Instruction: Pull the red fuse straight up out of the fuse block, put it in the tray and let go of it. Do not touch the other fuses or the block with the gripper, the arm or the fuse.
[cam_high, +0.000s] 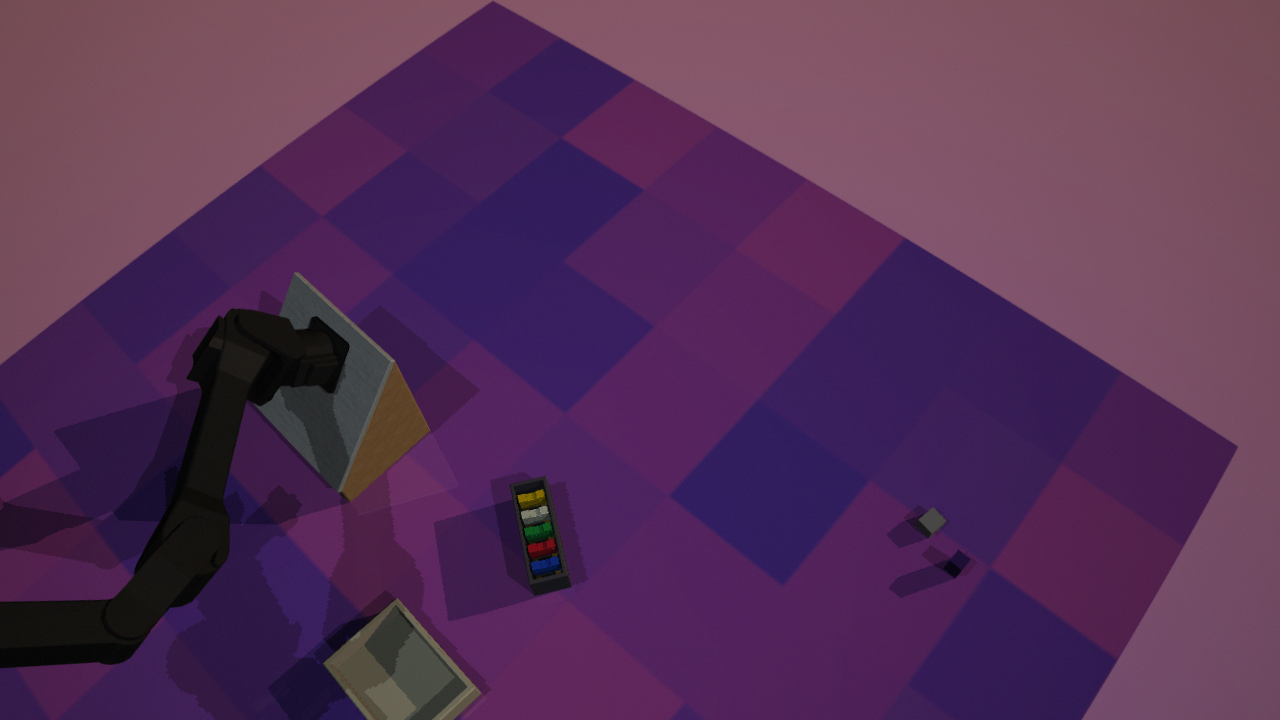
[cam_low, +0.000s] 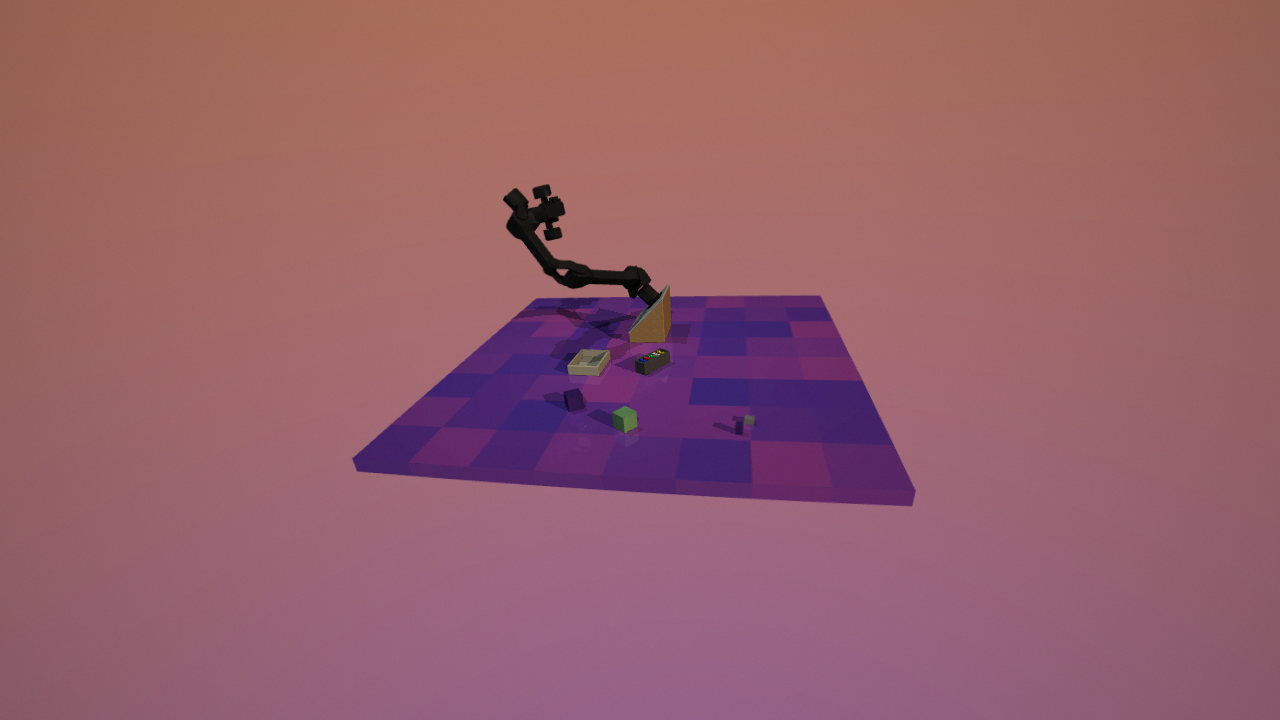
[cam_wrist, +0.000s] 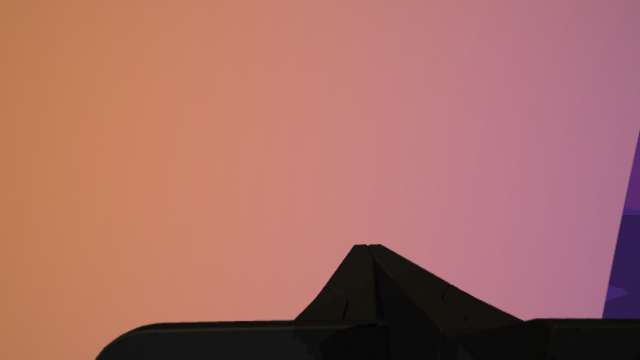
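Right now my gripper tip is 420 mm above the red fuse, 400 mm short of it and 360 mm to the right of it. From my gripper tip the other things lie so: yellow fuse (420 mm below, 400 mm to the left, 350 mm ahead); beige tray (450 mm below, 380 mm ahead, 160 mm to the left); white fuse (420 mm below, 380 mm to the left, 370 mm ahead).
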